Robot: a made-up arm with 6 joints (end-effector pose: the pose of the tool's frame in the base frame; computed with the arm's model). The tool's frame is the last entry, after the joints. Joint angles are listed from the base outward.
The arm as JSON. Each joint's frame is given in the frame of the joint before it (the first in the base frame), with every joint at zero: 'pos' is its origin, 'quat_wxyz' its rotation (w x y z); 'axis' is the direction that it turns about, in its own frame. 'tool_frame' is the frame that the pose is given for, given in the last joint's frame.
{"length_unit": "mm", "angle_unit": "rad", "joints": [
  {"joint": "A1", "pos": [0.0, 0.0, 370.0], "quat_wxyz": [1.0, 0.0, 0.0, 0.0], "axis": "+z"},
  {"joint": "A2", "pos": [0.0, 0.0, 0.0], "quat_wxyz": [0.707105, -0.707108, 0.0, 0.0], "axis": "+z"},
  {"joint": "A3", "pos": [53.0, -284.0, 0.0], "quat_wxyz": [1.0, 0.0, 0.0, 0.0], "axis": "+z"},
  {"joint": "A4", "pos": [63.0, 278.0, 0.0], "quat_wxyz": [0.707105, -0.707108, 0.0, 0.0], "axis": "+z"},
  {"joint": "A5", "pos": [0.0, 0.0, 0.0], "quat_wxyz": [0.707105, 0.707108, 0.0, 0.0], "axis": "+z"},
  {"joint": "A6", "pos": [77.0, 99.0, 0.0], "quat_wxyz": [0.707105, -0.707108, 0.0, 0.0], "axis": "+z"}
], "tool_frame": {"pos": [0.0, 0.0, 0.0], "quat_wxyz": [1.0, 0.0, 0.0, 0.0]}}
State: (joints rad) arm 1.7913 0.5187 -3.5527 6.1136 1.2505 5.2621
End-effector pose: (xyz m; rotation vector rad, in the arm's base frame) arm -0.0396 0.2305 0.9698 -0.4074 -1.6820 -2.0557
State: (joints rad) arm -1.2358 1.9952 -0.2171 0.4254 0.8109 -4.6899
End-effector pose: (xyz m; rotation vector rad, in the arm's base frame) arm -0.0472 0.1592 0.2425 -0.3869 -0.7907 -2.4546
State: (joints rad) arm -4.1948 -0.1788 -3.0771 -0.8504 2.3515 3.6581
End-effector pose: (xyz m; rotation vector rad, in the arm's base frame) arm 0.0859 0.0382 0.9224 -0.8350 2.3416 0.9524
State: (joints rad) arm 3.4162 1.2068 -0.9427 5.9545 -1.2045 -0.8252
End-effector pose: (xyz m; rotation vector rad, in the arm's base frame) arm -0.3665 -0.1435 0.1423 1.3862 -1.6895 -0.0394
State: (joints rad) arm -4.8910 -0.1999 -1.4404 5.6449 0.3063 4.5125
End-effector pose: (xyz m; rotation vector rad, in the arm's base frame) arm 0.0426 0.3819 0.7841 -0.4743 1.9134 1.3580
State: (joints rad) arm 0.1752 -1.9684 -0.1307 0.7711 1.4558 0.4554
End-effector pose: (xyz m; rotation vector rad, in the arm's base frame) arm 0.0228 0.0674 0.4923 -2.1880 0.1151 -0.4081
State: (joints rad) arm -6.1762 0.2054 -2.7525 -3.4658 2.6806 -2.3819
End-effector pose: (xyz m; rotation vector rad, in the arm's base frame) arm 0.0897 0.0458 0.9177 2.0926 -1.1788 -1.2360
